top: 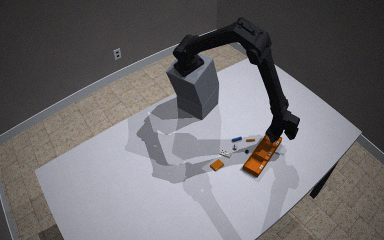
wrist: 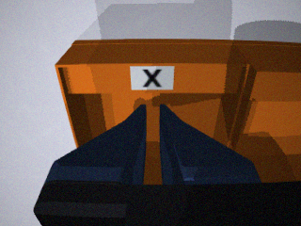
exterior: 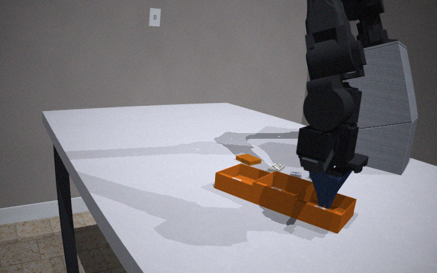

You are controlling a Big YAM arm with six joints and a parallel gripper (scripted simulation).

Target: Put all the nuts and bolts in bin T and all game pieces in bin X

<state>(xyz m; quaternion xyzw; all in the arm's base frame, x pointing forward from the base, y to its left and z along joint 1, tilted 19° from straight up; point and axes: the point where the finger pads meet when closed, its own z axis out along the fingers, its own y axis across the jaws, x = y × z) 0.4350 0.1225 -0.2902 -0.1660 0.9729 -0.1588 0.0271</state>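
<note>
My hand is 130 mm to the left of the black fastener, 40 mm past it and 20 mm above it. From my hand the other things lie so: blue battery (120 mm to the right, 120 mm behind, 20 mm below); orange three-part bin row (80 mm to the right, 20 mm ahead, 10 mm below); small orange stick (80 mm behind, 70 mm to the right, 20 mm below).
</note>
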